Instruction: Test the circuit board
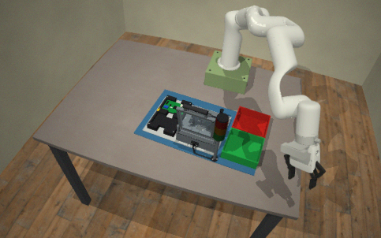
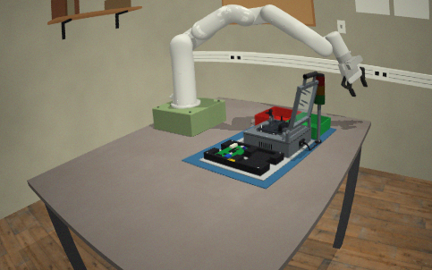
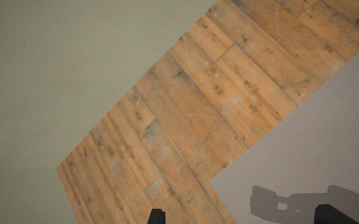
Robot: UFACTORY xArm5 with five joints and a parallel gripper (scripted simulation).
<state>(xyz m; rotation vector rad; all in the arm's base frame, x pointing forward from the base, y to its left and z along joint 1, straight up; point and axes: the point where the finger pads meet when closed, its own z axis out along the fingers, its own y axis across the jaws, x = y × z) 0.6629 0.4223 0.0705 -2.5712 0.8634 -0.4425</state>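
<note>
The green circuit board lies 300 mm behind my hand, 590 mm to the right of it and 140 mm below it. From my hand the other things lie so: green bin 180 mm behind, 230 mm to the right, 140 mm below; clear lid 110 mm behind, 430 mm to the right, 30 mm above; red bin 330 mm behind, 220 mm to the right, 140 mm below.
</note>
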